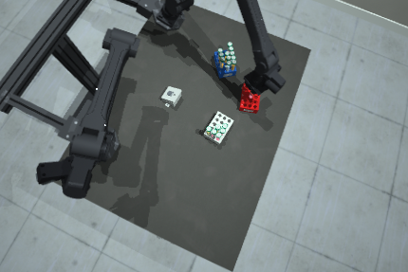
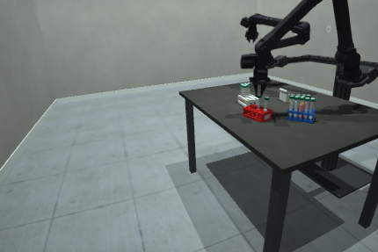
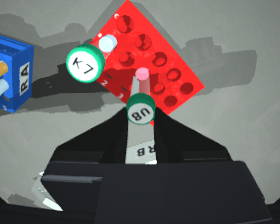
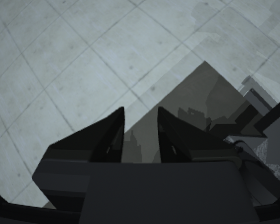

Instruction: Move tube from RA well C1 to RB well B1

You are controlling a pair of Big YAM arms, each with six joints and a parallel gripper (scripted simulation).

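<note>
My left hand is 6 cm above the tube. Also, from my left hand: white rack RB 8 cm behind, 20 cm to the right, 10 cm below; red rack 10 cm below; white button box 36 cm behind, 14 cm to the right, 8 cm below.
</note>
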